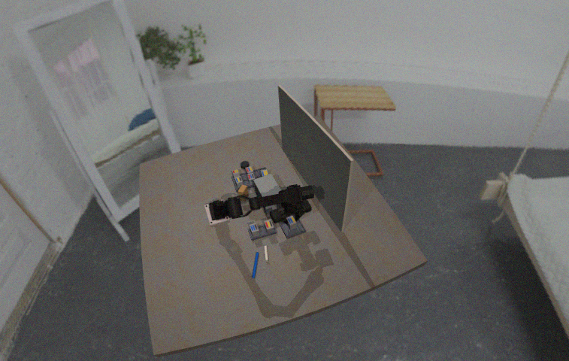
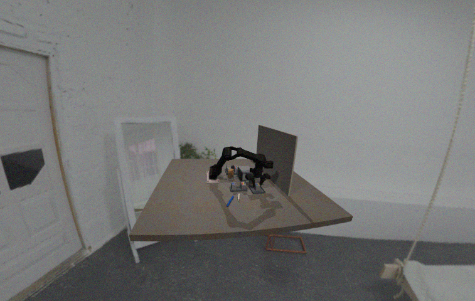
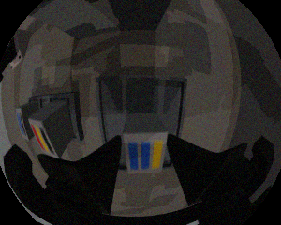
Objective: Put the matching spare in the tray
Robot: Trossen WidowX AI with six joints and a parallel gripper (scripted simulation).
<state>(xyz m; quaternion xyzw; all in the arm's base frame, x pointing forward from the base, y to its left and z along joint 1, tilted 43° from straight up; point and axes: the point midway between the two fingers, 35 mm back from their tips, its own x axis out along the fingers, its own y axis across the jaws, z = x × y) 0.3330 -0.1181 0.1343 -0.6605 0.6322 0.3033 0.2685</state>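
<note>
My gripper tip is now 1 cm below the spare. From my gripper tip the other things lie so: grey mounted unit: 5 cm behind, 21 cm to the left, 3 cm above; dark flat tray: 2 cm below; white stick: 16 cm behind, 12 cm to the right, 2 cm below.
</note>
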